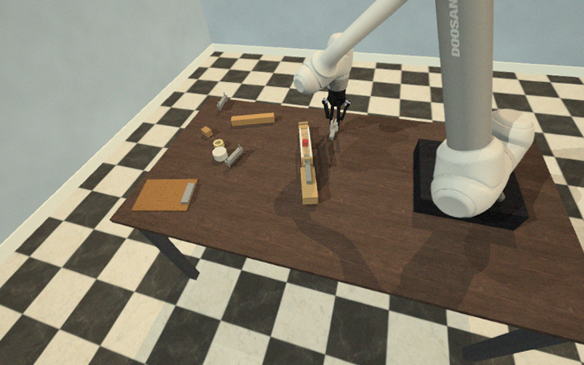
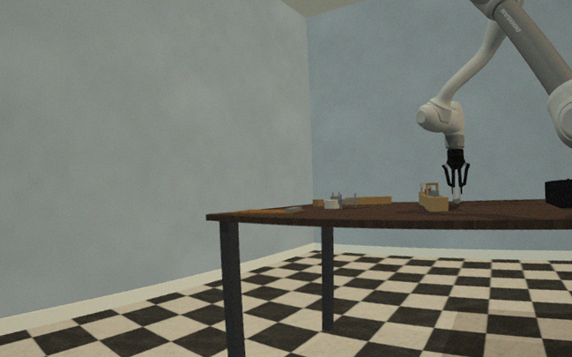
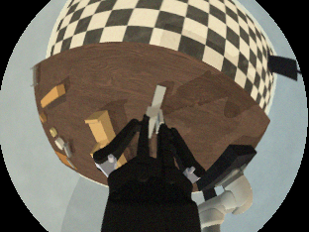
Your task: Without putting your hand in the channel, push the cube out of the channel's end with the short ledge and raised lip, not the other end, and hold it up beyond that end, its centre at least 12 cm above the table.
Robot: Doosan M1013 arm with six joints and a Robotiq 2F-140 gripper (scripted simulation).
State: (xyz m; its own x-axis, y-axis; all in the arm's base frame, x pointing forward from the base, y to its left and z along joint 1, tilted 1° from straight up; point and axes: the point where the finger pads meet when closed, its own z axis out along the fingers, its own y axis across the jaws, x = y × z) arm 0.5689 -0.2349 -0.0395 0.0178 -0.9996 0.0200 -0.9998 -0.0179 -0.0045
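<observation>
The wooden channel is 210 mm to the left of my hand, 80 mm ahead of it and 20 mm above it. Also, from my hand: red cube 180 mm to the left, 90 mm ahead, 20 mm above; grey piece 30 mm below; wooden bar 430 mm ahead, 40 mm to the left, 20 mm below.
</observation>
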